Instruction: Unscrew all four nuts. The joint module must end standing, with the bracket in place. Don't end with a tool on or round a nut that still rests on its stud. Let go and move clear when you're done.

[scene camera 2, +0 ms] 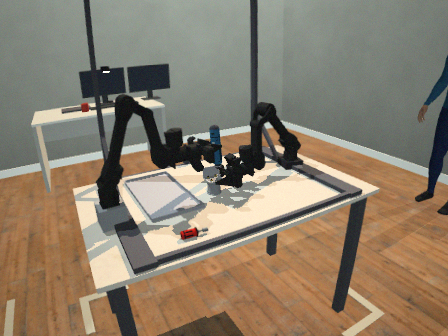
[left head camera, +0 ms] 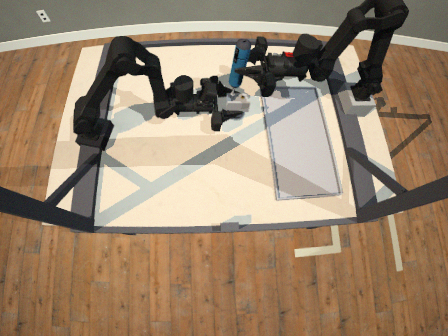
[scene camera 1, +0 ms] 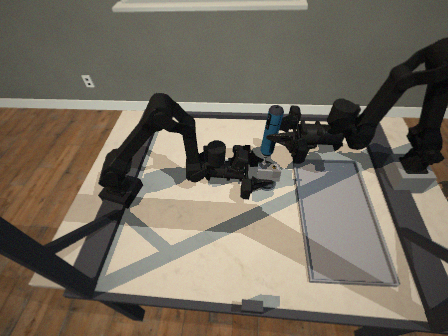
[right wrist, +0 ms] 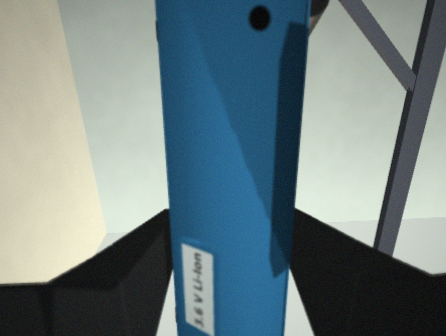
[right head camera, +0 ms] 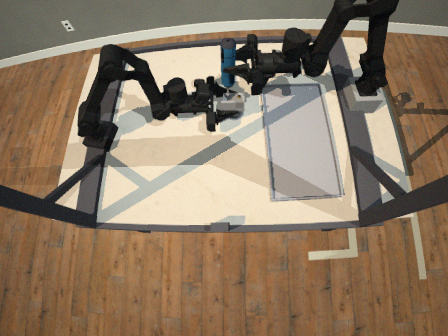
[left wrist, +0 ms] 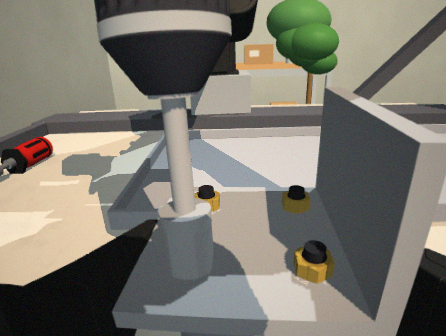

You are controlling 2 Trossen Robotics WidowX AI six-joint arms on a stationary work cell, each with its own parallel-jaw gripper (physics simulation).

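Frame: origin at the left arm's base, x ahead, y left, z up, level; centimetres.
Where they show: left gripper, fingertip midpoint: (scene camera 2: 211, 180) (scene camera 1: 272, 172) (left wrist: 248, 228); right gripper, fingertip midpoint: (scene camera 2: 219, 144) (left head camera: 233, 64) (scene camera 1: 266, 131) (right wrist: 228, 218) (right head camera: 222, 64); left arm's base, link origin: (scene camera 2: 290, 158) (left head camera: 92, 130) (scene camera 1: 119, 186) (right head camera: 97, 133); right arm's base, link origin: (scene camera 2: 109, 203) (left head camera: 360, 93) (scene camera 1: 412, 165) (right head camera: 365, 88) (left wrist: 219, 73).
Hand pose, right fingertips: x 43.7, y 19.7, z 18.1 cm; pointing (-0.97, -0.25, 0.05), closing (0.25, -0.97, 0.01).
Observation:
Things, the pixels of their top centre, and the offset from my right fingertips.
- grey joint module, top centre: (scene camera 2: 213, 176) dx +2.4, dy -1.6, dz -14.5 cm
- blue electric screwdriver, top centre: (right head camera: 224, 41) (left head camera: 240, 41) (scene camera 1: 273, 107) (scene camera 2: 215, 124) dx +1.1, dy +0.2, dz +8.4 cm
- shallow grey tray, top centre: (left wrist: 340, 153) (right head camera: 299, 135) (scene camera 1: 336, 210) (left head camera: 300, 136) (scene camera 2: 160, 191) dx +25.3, dy -7.0, dz -20.3 cm
- red screwdriver, top centre: (left wrist: 14, 147) (scene camera 2: 194, 228) dx +17.3, dy +29.3, dz -19.0 cm
The grey joint module (scene camera 2: 214, 188) stands upright with its bracket (left head camera: 238, 104) (left wrist: 370, 200) on top. My left gripper (left head camera: 231, 103) (scene camera 1: 263, 172) is shut on the joint module. My right gripper (right wrist: 228, 218) is shut on the blue electric screwdriver (left head camera: 240, 64) (right head camera: 228, 60) (scene camera 1: 272, 131) (scene camera 2: 215, 140) (right wrist: 227, 125), held nearly upright above the bracket. In the left wrist view its grey socket (left wrist: 189, 242) reaches down to the bracket plate at the near left corner and hides what is inside it. Three brass nuts (left wrist: 313, 265) (left wrist: 296, 202) (left wrist: 215, 201) sit round black studs on the plate.
A shallow grey tray (left head camera: 310, 196) (scene camera 2: 160, 195) lies beside the module on the right arm's side. A red screwdriver (scene camera 2: 190, 233) (left wrist: 34, 152) lies on the table near the frame rail, partly hidden by the right arm in the left head view.

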